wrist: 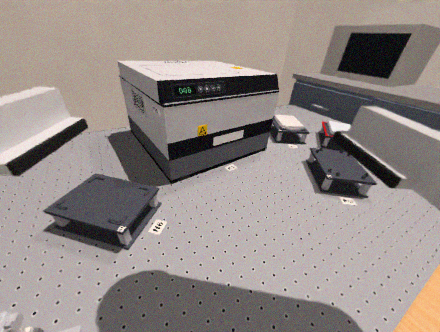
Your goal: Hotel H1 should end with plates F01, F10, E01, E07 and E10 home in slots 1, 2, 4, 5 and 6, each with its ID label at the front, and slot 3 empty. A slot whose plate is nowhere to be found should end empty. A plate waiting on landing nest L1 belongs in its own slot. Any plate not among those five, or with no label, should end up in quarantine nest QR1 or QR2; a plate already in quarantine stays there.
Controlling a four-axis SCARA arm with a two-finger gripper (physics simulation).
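My gripper [215,115] is open, with its two pale, black-padded fingers wide apart at the left and right of the wrist view and nothing between them. A pale plate [289,121] sits on a dark nest [295,136] behind the instrument's right corner; its ID cannot be read. Farther right, a white plate-like thing [340,127] sits on a red nest [325,131], partly hidden by the right finger. A dark nest [102,201] at the left and another dark nest [342,165] at the right hold no plate. Hotel H1 does not show.
A big grey and white instrument [215,117] with a green display stands at the centre back. A grey bench [370,102] with a dark-screened box [322,65] is at the back right. A pale object [11,322] is cut off at the lower left. The wooden edge [425,305] is lower right.
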